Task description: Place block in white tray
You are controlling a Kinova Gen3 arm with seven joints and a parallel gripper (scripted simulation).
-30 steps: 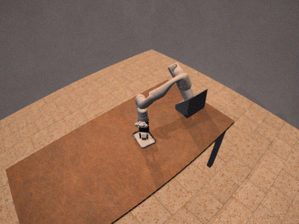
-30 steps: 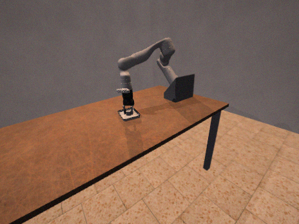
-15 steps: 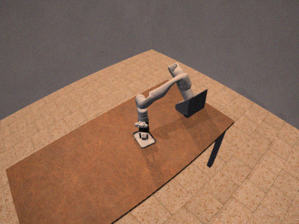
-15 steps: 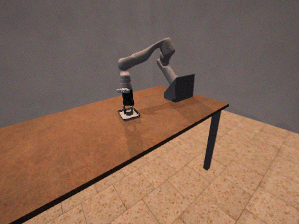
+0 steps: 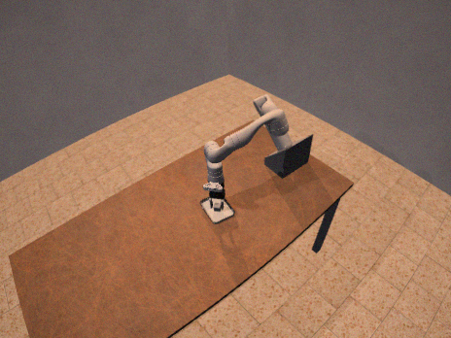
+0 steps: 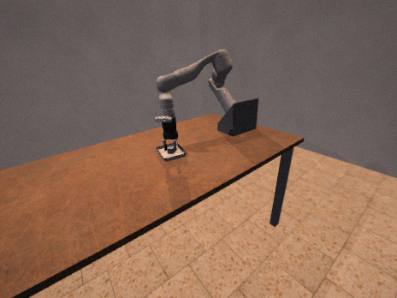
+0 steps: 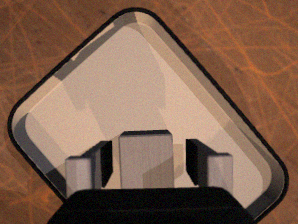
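The grey block is 1 cm below my hand. Also, from my hand: white tray: 2 cm below.
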